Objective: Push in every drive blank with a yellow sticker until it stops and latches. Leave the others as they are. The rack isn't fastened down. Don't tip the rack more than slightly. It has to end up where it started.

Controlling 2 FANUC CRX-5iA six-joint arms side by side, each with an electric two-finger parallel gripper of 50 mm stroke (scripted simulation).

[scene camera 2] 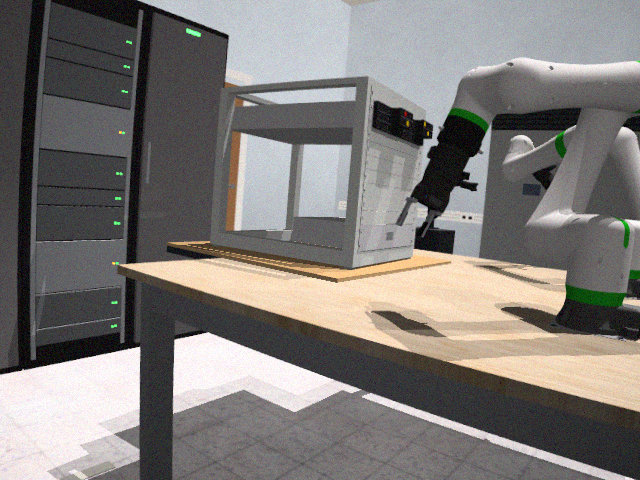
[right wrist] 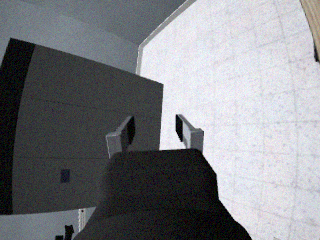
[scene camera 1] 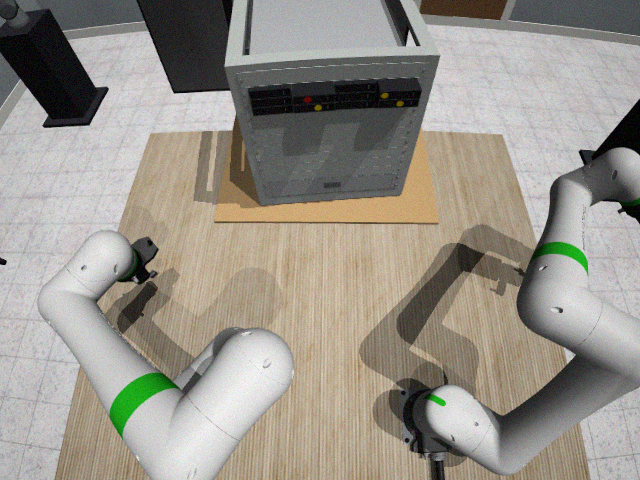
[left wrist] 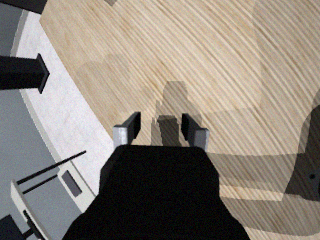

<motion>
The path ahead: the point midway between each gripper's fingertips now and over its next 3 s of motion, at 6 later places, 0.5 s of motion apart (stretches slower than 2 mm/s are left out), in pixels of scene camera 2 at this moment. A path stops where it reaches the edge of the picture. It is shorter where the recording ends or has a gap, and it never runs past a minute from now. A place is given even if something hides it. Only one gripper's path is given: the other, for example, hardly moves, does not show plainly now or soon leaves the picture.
My left gripper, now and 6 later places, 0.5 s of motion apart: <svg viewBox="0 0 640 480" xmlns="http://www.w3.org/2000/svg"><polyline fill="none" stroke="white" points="409,230 408,215 408,189 414,151 426,106 446,69 468,49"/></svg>
</motion>
